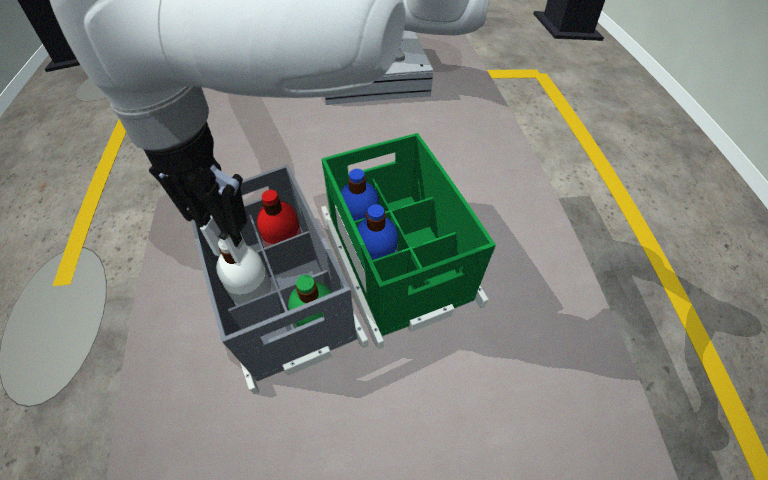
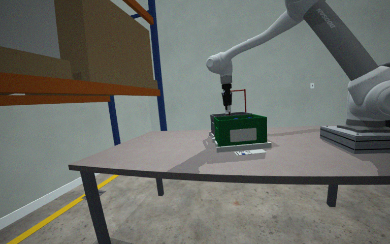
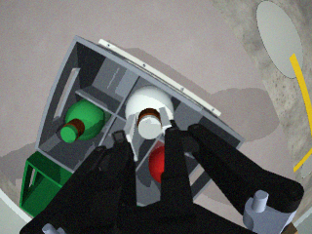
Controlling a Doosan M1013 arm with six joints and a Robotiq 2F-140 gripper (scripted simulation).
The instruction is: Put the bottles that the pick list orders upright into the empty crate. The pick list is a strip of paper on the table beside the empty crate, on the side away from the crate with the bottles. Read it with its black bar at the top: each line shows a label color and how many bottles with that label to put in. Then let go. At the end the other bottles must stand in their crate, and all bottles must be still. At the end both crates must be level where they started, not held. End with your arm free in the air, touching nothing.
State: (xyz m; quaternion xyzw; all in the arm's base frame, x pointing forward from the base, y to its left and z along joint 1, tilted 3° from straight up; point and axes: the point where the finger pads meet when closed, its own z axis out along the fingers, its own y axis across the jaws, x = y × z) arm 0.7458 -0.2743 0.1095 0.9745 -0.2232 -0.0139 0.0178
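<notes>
Now: hand 8 cm above the white-label bottle. From my hand the other things lie so: grey crate (12 cm below, 4 cm to the left, 1 cm behind); green bottle (12 cm below, 11 cm to the left, 6 cm ahead); red-label bottle (12 cm below, 12 cm behind, 5 cm to the left).
</notes>
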